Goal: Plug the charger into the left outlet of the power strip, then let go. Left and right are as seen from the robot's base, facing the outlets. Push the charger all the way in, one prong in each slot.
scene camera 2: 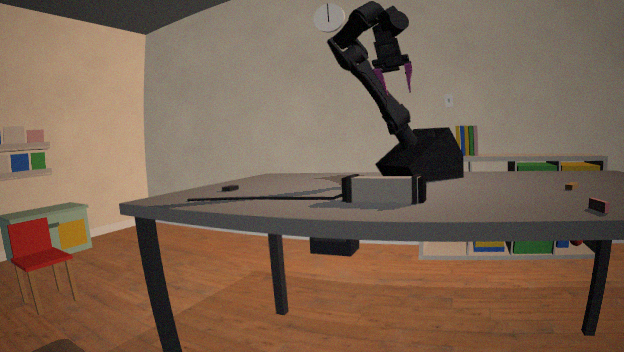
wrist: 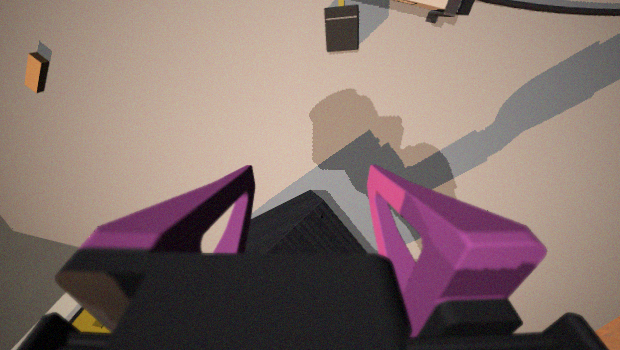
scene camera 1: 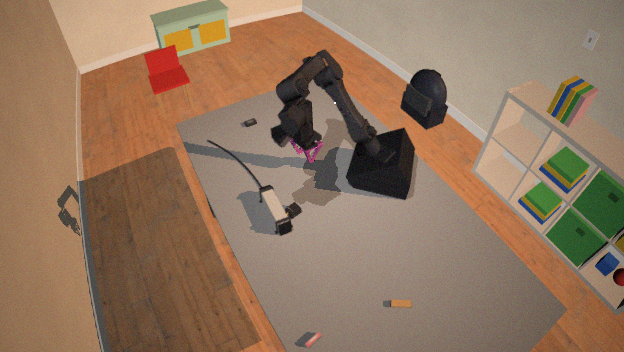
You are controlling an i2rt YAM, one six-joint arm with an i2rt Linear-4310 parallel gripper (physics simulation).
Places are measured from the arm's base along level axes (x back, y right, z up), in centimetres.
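Pixels of known places: gripper, fingertip midpoint: (scene camera 2: 398,94) (wrist: 311,175) (scene camera 1: 305,158); arm's base at its link origin: (scene camera 2: 411,146) (scene camera 1: 375,151).
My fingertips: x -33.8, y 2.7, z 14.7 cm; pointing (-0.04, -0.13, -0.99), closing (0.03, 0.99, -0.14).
Observation:
Ahead of a thing's pixels: the offset from my fingertips to its top centre. Level surfaces: height alone.
The power strip {dx -11.2, dy +4.5, dz -20.4 cm} (scene camera 1: 274,202) (scene camera 2: 382,190) (wrist: 431,3) is a pale bar with black ends and a black cable. The black charger {dx -6.3, dy +0.6, dz -23.4 cm} (scene camera 1: 294,209) (wrist: 342,31) is at the robot's side of the strip, near its left end as seen from the base. A little brass or yellow shows between charger and strip, so it does not look flush; whether the prong tips are in the slots cannot be told. In scene camera 2 the strip hides the charger. My gripper (scene camera 1: 306,153) (scene camera 2: 398,93) (wrist: 311,175) is open and empty, high above the table, back toward the base, clear of the charger.
The grey table {dz -26.5 cm} (scene camera 1: 400,250) (scene camera 2: 280,215) carries a small dark block {dx +10.0, dy +56.8, dz -25.1 cm} (scene camera 1: 250,122) (scene camera 2: 230,188), an orange block {dx -1.1, dy -51.9, dz -25.1 cm} (scene camera 1: 401,303) (scene camera 2: 571,186) (wrist: 34,72) and a pink block {dx -30.8, dy -42.7, dz -24.4 cm} (scene camera 1: 313,340) (scene camera 2: 598,205). The black cable (scene camera 1: 240,163) (scene camera 2: 265,198) (wrist: 545,10) trails from the strip's far end.

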